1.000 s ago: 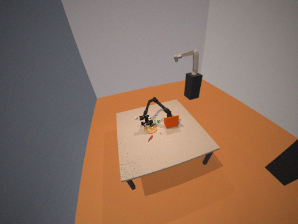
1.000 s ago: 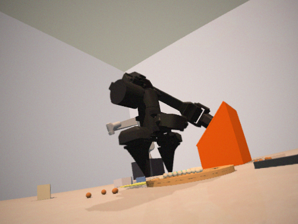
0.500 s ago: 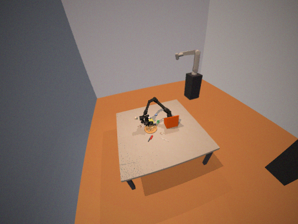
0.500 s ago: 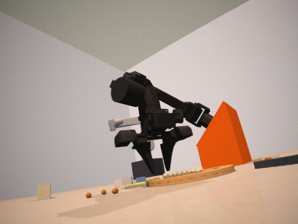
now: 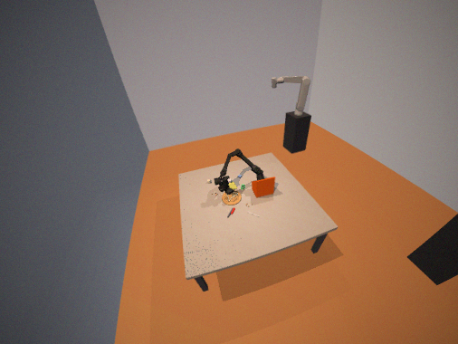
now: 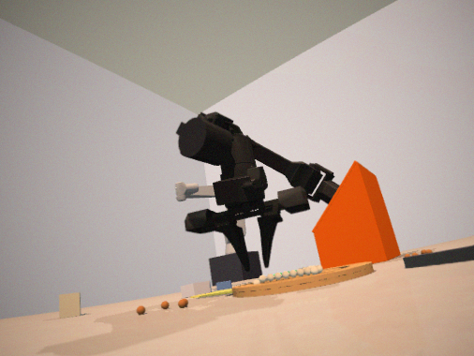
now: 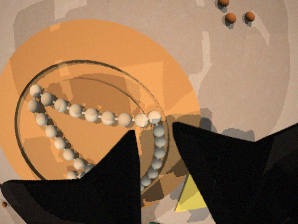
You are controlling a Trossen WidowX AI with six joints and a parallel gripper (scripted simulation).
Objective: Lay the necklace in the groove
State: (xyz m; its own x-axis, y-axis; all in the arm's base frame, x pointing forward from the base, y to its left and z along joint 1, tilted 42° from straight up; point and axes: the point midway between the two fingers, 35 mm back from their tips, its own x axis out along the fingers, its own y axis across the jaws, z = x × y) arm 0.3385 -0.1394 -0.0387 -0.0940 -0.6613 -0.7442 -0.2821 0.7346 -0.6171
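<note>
Now: gripper tip 30 mm past the round wooden bead board, 50 mm to the right of it and 20 mm above it. The rest, counted from my gripper tip: tan cube: 130 mm ahead, 280 mm to the right, 10 mm below; yellow flat piece: 90 mm behind, 120 mm to the right, 30 mm below; red-handled tool: 30 mm ahead, 230 mm to the left, 20 mm below.
</note>
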